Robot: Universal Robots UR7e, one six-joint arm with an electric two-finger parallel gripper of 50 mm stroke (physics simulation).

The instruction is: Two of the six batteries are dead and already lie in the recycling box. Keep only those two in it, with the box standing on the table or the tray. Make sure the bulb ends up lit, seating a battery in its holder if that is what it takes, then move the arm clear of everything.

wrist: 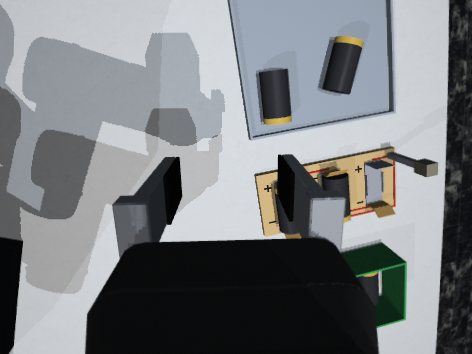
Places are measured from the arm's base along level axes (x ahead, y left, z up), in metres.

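Where they show: gripper, between the fingertips: (229, 176).
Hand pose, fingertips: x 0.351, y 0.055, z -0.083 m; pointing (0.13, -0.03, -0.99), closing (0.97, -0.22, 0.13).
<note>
Things, the pixels of their top centre, and the offset from my fingertips. "*": a spot on its surface instead.
- wooden holder board, a spot on its surface: (356, 186) * 0.183 m ahead, 0.140 m right, 0.236 m down
- dark battery, centre of its top: (294, 212) 0.079 m ahead, 0.132 m right, 0.201 m down
- grey block, a spot on its surface: (374, 183) * 0.209 m ahead, 0.143 m right, 0.235 m down
- green recycling box, centre of its top: (357, 305) 0.138 m ahead, 0.293 m right, 0.186 m down
- blue-grey tray, centre of its top: (319, 53) 0.159 m ahead, 0.045 m left, 0.234 m down
- lever with a square end, a spot on its surface: (426, 167) * 0.231 m ahead, 0.104 m right, 0.155 m down
The gripper (229, 190) is open with nothing between its fingers, and its right finger overlaps the left end of the wooden holder board (356, 186). On the board, one dark battery (286, 220) is partly hidden by that finger. A second battery (336, 190) sits in the middle, with its gold end toward the bottom of the view. A grey block (374, 183) with a brass tab is at the board's right. The green recycling box (398, 295) stands at the lower right; part of a battery (369, 289) shows inside, the rest hidden by the gripper body. No lit bulb can be made out.
A blue-grey tray (320, 114) at the top right holds two loose batteries, one at the left (275, 95) and one tilted at the right (343, 65). A lever with a square end (426, 167) sticks out past the board's right edge. Arm shadows fall across the left side.
</note>
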